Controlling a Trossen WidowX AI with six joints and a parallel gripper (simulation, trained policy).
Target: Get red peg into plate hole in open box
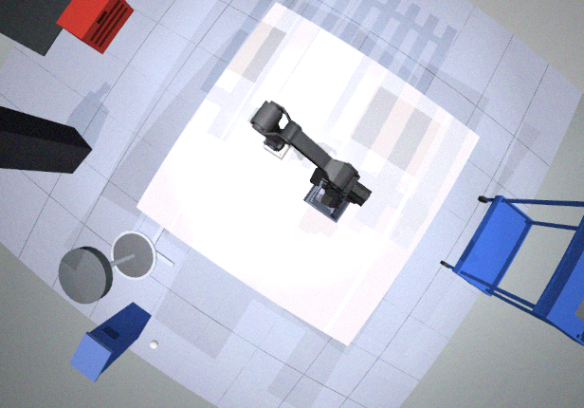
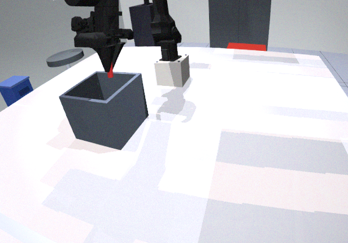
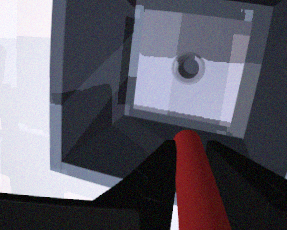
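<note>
Now: the pale plate 12 cm below my gripper tip, 2 cm to the right of it and 2 cm ahead of it. Also, from my gripper tip: red peg: 2 cm above, 1 cm behind.
</note>
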